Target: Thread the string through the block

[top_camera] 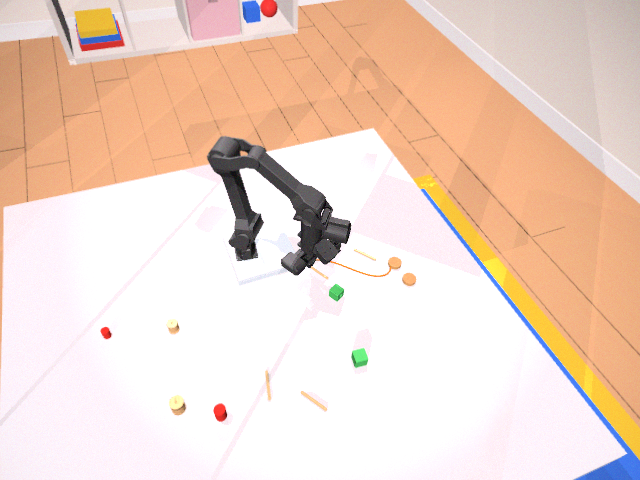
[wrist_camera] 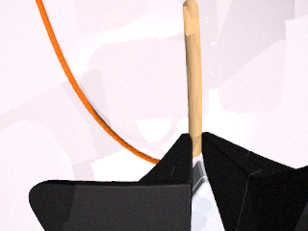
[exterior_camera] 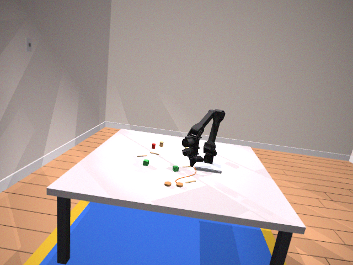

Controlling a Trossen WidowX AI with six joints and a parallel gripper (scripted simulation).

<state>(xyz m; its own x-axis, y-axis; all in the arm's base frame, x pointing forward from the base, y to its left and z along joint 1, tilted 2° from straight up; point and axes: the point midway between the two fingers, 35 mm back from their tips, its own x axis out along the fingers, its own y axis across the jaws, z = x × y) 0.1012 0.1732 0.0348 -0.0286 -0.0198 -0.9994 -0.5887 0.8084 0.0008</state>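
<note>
The green block lies 100 mm ahead of my gripper tip, 60 mm to the left of it and 10 mm below it.
</note>
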